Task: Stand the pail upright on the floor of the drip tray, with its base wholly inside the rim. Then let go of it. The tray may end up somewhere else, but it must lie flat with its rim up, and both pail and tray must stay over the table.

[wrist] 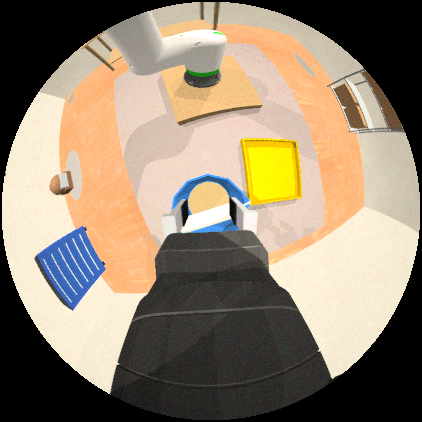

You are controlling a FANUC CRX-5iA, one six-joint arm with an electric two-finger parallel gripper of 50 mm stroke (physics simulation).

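Frame: origin at the arm's base, x ahead, y left, z up, level; millimetres.
Seen in the pictures: gripper, fingertip midpoint: (208,206); arm's base at its link origin: (202,75).
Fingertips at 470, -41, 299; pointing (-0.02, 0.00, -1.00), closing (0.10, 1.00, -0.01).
Observation:
Pixels of each thing's middle, then the offset from my fingertips to it, as dx, dy, dz. "spot": a spot on its surface instead. Level surfaces: height alone.
- blue pail at a spot on its surface: (207,179) spot: -23, +4, -278
- yellow drip tray at the middle of its body: (274,169) -36, +266, -322
- pinkish-grey surface at its surface level: dz -336
The blue pail (207,179) shows below the gripper, its mouth facing the camera. It looks upright, with a tan round area inside and a white band across its near part. Its lower part is hidden by the gripper body. The yellow drip tray (272,172) lies flat with its rim up, just right of the pail and apart from the fingers. My gripper (208,206) is open, with nothing held. Its two fingers appear over the left and right sides of the pail's near half; their exact height over the rim is unclear.
The arm's base stands on a wooden board (232,95) behind the pail and tray, on the pinkish-grey surface (170,167). A blue slatted panel (71,267) is at the lower left. A shelf unit stands at the far right.

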